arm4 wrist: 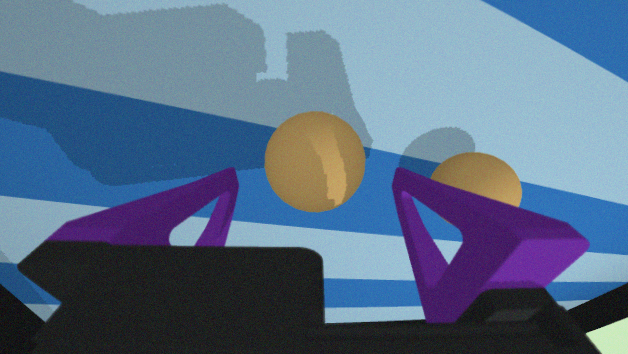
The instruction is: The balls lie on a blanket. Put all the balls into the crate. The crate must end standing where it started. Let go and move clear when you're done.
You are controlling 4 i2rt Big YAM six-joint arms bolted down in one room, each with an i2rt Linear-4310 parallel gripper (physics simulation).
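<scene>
An orange ball (pixel 315 161) lies on the blue and pale striped blanket (pixel 500 100), in the middle of the arm4 wrist view. A second orange ball (pixel 477 177) lies to its right, partly hidden behind the right purple finger. Arm4's gripper (pixel 315 172) is open, its two purple fingertips wide apart. The first ball shows in line with the gap between them, with space to each fingertip in the picture; how far beyond the tips it lies is hard to tell. The crate and the grippers of arm1, arm2 and arm3 do not show in this view.
The gripper's shadow falls across the blanket at the upper left and reaches over part of the first ball. The second ball's shadow lies just behind it. A pale green surface (pixel 612 335) shows at the lower right corner.
</scene>
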